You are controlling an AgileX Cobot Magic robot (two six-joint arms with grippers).
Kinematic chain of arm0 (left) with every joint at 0, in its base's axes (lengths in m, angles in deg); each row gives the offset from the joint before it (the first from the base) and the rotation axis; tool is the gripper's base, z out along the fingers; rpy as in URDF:
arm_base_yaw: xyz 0 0 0.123 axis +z
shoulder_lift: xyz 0 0 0 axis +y
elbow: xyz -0.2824 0 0.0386 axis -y
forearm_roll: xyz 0.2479 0 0.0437 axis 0.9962 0 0.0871
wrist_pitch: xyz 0 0 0 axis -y
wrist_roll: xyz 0.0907 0 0.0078 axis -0.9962 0 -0.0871
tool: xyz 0 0 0 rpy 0 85 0
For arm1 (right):
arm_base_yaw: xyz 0 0 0.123 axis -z
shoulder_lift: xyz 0 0 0 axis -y
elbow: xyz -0.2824 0 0.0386 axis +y
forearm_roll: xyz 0.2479 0 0.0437 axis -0.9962 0 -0.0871
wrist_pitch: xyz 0 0 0 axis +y
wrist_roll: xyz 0.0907 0 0.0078 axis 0.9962 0 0.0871
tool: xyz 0 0 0 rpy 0 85 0
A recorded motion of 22 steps. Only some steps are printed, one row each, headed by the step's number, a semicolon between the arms.
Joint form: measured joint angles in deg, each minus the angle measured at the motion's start. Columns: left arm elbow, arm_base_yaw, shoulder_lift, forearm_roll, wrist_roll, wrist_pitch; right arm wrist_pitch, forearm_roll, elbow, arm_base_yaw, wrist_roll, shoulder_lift.
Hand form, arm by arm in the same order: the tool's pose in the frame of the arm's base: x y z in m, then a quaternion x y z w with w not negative. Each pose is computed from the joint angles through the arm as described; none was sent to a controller.
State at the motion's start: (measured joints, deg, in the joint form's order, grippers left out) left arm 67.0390 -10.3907 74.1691 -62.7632 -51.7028 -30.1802; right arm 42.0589 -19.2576 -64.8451 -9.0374 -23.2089 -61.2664
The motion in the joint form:
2: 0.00 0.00 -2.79 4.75 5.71 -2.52; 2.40 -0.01 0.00 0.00 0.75 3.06
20: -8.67 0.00 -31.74 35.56 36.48 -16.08; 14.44 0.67 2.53 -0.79 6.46 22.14
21: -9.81 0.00 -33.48 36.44 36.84 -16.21; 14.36 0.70 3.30 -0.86 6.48 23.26
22: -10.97 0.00 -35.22 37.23 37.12 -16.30; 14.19 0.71 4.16 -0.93 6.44 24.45
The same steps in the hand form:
2: 0.2617 -0.0905 0.4025 0.15867 0.78298 -0.27690 0.53394; 0.1951 0.0524 0.4095 -0.18799 0.84643 0.10386 0.48726
20: 0.1161 -0.0519 0.4199 0.13669 0.81107 -0.20841 0.52919; 0.0886 0.0399 0.4291 -0.18746 0.82632 0.13049 0.51480
21: 0.1091 -0.0498 0.4168 0.13683 0.81024 -0.20287 0.53258; 0.0841 0.0392 0.4271 -0.18777 0.82433 0.13047 0.51788
22: 0.1022 -0.0477 0.4136 0.13714 0.80909 -0.19766 0.53619; 0.0795 0.0384 0.4249 -0.18827 0.82194 0.13031 0.52152

